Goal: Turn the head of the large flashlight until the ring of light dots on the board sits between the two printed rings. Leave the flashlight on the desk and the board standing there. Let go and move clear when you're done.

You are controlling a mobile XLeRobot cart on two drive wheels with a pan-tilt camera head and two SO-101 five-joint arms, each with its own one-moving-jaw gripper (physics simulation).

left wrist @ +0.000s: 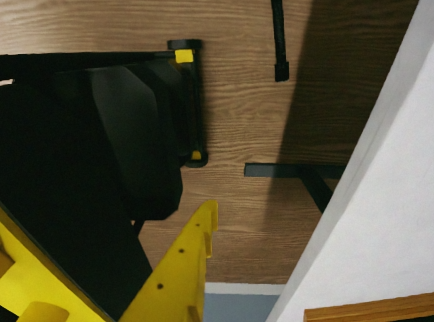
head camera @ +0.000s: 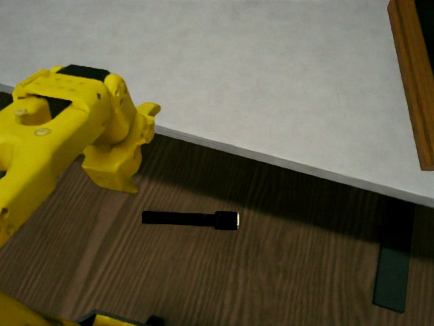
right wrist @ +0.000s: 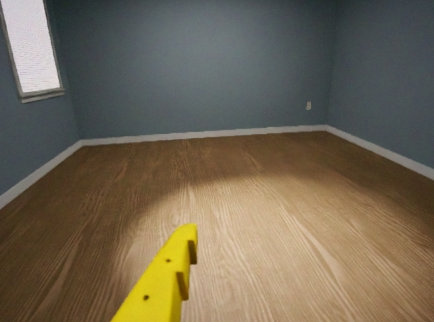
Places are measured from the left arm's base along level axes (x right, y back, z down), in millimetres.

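Where they show: left hand at its tool point: (left wrist: 217,211) (head camera: 134,188); right hand at its tool point: (right wrist: 196,238).
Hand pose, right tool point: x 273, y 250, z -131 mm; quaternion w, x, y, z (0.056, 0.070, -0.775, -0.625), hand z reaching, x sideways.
Things, the pixels of their top centre, and the offset from my right tool point. "pt": a spot on its surface instead. Level surfaces: height alone.
- black flashlight at a spot on its surface: (head camera: 180,219) (left wrist: 278,32) pt dx -398, dy -657, dz +864 mm
- board's brown wooden frame at a spot on its surface: (head camera: 406,75) pt dx +10, dy -722, dz +173 mm
- desk at its surface level: dz +186 mm
- wooden floor at its surface level: dz +906 mm
The black flashlight (head camera: 180,219) (left wrist: 279,37) lies on the wooden floor below the desk's front edge. Its wider head, with a pale rim, points right in the head camera. The board's brown wooden frame (head camera: 406,75) (left wrist: 370,308) shows in part on the desk (head camera: 250,75) (left wrist: 385,210). The printed rings and light dots do not show. My left gripper (head camera: 147,149) is open and empty, near the desk's front edge and above the floor, apart from the flashlight. In the left wrist view, one notched jaw shows. My right gripper (right wrist: 188,235) is open and empty, facing the room.
A dark green desk leg foot (head camera: 391,280) (left wrist: 270,170) stands on the floor at the right in the head camera. The black cart (left wrist: 50,150) fills the left of the left wrist view. Blue walls (right wrist: 200,65) and wooden floor (right wrist: 250,210) show in the right wrist view.
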